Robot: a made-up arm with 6 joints. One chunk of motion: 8 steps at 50 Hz.
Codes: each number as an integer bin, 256 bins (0 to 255) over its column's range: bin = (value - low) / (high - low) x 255, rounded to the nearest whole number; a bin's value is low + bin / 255 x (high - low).
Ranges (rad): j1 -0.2..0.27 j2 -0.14..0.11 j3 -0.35..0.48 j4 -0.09..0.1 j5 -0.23..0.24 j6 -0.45..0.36
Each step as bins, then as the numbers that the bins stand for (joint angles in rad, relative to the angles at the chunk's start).
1 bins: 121 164 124 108 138 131
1 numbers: 0.0230 0.0208 0.0536 -0.0095 0.0244 -0.0339
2 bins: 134 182 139 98 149 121
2 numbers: 0.0470 0.0384 0.1024 -0.0170 0.0446 -0.0656
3 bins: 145 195 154 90 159 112
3 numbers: 0.0673 0.0512 0.1513 -0.0229 0.0631 -0.0942
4 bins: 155 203 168 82 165 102
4 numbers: 0.0857 0.0590 0.1968 -0.0289 0.0741 -0.1260
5 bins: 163 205 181 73 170 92
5 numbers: 0.1004 0.0610 0.2391 -0.0356 0.0833 -0.1578
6 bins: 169 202 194 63 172 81
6 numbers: 0.1115 0.0580 0.2815 -0.0431 0.0870 -0.1927
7 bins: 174 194 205 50 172 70
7 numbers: 0.1207 0.0502 0.3173 -0.0527 0.0870 -0.2276
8 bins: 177 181 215 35 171 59
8 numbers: 0.1262 0.0375 0.3498 -0.0639 0.0852 -0.2626
